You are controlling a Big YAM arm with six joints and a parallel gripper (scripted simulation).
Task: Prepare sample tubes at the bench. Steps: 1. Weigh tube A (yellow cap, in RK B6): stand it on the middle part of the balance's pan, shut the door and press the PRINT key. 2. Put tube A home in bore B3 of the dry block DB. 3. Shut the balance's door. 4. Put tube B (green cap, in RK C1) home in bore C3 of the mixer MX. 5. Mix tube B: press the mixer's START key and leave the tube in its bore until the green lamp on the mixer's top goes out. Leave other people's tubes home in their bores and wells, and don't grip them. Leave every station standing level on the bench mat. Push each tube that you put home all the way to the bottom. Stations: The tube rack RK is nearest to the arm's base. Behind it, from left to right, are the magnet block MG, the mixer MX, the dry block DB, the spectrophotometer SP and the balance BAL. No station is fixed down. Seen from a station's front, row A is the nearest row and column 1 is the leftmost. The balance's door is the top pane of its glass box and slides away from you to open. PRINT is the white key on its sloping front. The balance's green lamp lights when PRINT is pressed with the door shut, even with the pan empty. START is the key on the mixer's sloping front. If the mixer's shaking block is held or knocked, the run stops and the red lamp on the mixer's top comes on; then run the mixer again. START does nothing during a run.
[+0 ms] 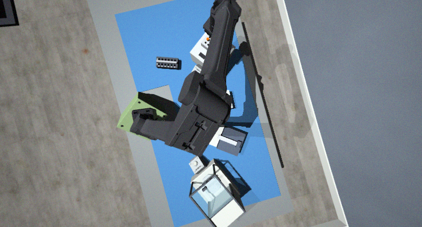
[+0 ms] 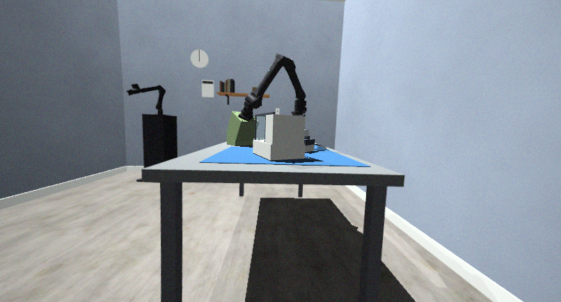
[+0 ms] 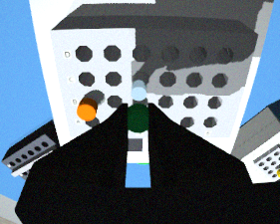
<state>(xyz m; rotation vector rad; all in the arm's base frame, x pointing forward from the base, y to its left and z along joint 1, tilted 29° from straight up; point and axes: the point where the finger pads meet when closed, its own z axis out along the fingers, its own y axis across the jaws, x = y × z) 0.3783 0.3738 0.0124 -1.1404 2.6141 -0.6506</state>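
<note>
My gripper is now 30 mm past the orange-capped tube, 20 mm to the right of it and 50 mm above it. The rest, counted from my hand: magnet block MG (290 mm behind, 20 mm to the right, 190 mm below); dry block DB (20 mm behind, 310 mm to the right, 180 mm below); mixer's green start key (130 mm behind, 130 mm to the right, 140 mm below).
</note>
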